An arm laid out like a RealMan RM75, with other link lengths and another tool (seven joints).
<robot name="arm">
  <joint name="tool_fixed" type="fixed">
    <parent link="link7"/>
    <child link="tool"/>
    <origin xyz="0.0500 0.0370 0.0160" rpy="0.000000 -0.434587 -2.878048"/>
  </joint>
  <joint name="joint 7" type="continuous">
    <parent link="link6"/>
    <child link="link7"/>
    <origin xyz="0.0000 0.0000 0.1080"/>
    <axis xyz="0 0 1"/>
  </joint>
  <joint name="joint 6" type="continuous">
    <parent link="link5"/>
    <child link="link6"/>
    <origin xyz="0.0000 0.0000 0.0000"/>
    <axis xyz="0 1 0"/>
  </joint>
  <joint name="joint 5" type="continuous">
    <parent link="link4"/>
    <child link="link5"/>
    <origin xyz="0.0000 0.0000 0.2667"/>
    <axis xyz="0 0 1"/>
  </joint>
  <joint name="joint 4" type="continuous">
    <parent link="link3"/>
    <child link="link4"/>
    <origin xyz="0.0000 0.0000 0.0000"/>
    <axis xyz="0 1 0"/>
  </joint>
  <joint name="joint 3" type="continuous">
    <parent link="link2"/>
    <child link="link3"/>
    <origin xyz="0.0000 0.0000 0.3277"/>
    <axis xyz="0 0 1"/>
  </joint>
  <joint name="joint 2" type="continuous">
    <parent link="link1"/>
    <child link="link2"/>
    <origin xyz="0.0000 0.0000 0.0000"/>
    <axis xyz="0 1 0"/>
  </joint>
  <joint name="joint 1" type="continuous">
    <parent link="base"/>
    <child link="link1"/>
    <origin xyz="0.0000 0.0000 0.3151"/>
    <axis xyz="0 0 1"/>
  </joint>
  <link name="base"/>
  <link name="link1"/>
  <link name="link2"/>
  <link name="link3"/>
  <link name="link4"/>
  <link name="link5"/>
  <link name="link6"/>
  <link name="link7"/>
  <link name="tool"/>
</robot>
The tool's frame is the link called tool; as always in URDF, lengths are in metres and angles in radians. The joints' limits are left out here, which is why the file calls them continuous.
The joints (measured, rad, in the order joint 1, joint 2, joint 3, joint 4, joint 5, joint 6, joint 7), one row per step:
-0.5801, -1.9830, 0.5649, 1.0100, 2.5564, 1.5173, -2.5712
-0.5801, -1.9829, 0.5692, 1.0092, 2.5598, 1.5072, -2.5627
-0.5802, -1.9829, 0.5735, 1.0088, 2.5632, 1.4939, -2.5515
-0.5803, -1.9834, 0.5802, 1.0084, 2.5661, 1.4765, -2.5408
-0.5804, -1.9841, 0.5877, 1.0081, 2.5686, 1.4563, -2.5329
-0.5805, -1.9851, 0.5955, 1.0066, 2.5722, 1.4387, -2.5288
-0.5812, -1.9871, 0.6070, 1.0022, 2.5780, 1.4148, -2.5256
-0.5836, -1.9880, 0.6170, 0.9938, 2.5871, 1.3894, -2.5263
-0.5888, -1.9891, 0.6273, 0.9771, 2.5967, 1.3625, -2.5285
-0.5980, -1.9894, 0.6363, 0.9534, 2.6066, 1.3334, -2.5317
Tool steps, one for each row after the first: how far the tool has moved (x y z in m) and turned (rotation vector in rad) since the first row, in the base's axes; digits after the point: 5 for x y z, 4 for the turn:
-0.00005, 0.00067, -0.00060, 0.0021, 0.0127, -0.0072
0.00000, 0.00156, -0.00097, 0.0066, 0.0283, -0.0171
0.00030, 0.00292, -0.00172, 0.0129, 0.0459, -0.0277
0.00057, 0.00465, -0.00238, 0.0218, 0.0636, -0.0366
0.00056, 0.00620, -0.00370, 0.0276, 0.0785, -0.0414
0.00042, 0.00846, -0.00660, 0.0331, 0.0969, -0.0457
-0.00048, 0.01126, -0.00951, 0.0386, 0.1150, -0.0447
-0.00157, 0.01476, -0.01458, 0.0399, 0.1290, -0.0414
-0.00229, 0.01939, -0.02057, 0.0403, 0.1404, -0.0375

